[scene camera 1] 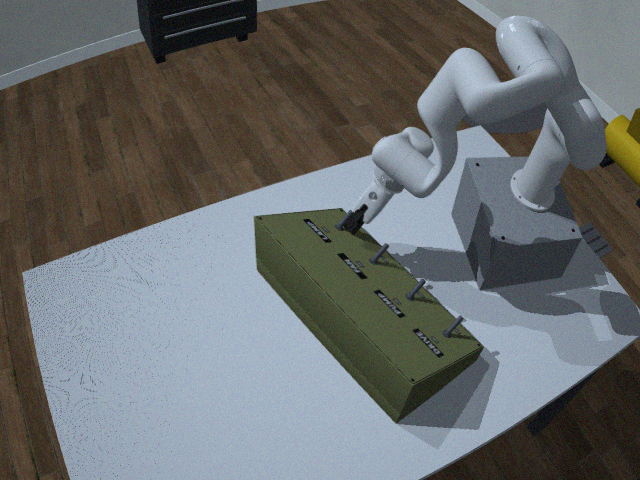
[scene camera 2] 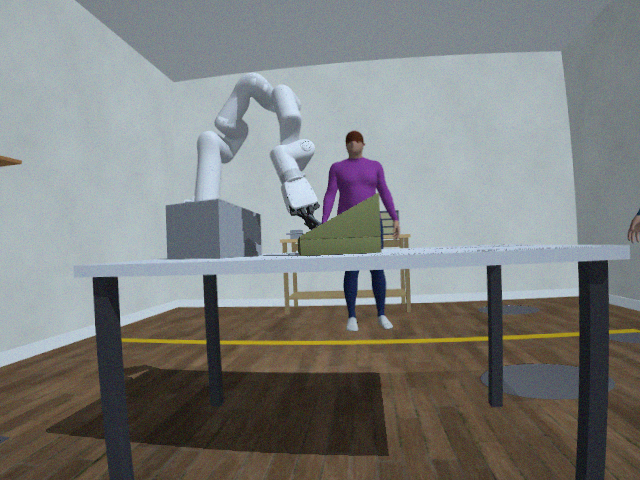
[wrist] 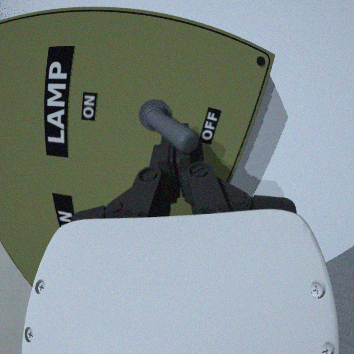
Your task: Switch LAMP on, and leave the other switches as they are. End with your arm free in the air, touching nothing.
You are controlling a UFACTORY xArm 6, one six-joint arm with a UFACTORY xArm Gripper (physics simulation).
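Frame: origin at the arm's base, x right, y ahead, z up, level; millimetres.
Seen in the pictures: gripper, fingertip midpoint: (scene camera 1: pixel 349 229) (scene camera 2: pixel 313 227) (wrist: pixel 178 142); arm's base, origin of the base link: (scene camera 1: pixel 532 190) (scene camera 2: pixel 205 209).
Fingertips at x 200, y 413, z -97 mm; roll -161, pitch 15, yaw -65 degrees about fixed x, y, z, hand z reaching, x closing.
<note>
Pixels of each thing's top centre, then the offset from my fingertips to it. Level surfaces: height alone.
- LAMP lever, middle of its top: (wrist: pixel 153 133) (scene camera 1: pixel 346 213) dz +42, dx +15, dy +3 mm
- FAN lever, middle of its top: (scene camera 1: pixel 381 247) dz +41, dx -105, dy -5 mm
- PUMP lever, middle of its top: (scene camera 1: pixel 418 283) dz +41, dx -225, dy -13 mm
- DRIVE lever, middle of its top: (scene camera 1: pixel 456 320) dz +41, dx -345, dy -21 mm
- white table, its level: dz -89 mm
The olive switch box (scene camera 1: pixel 310 298) (scene camera 2: pixel 348 229) (wrist: pixel 110 170) stands on the table with a sloping top. The LAMP lever (scene camera 1: pixel 340 225) (wrist: pixel 171 128) leans toward its OFF mark (wrist: pixel 210 125), away from its ON mark (wrist: pixel 89 106). My gripper (scene camera 1: pixel 353 221) (scene camera 2: pixel 313 223) (wrist: pixel 178 142) is shut and empty, its fingertips low over the panel at the LAMP lever. The lever partly hides them in the wrist view; whether they touch it I cannot tell. The FAN lever (scene camera 1: pixel 379 253), PUMP lever (scene camera 1: pixel 415 289) and DRIVE lever (scene camera 1: pixel 453 326) all lean to the side away from their name labels.
The box stands on a white table (scene camera 1: pixel 170 361) (scene camera 2: pixel 454 254). The grey block (scene camera 1: pixel 522 263) (scene camera 2: pixel 191 232) under the arm's base stands on the robot's side of the box. A person in a purple top (scene camera 2: pixel 356 180) stands beyond the table, near a wooden bench (scene camera 2: pixel 330 295).
</note>
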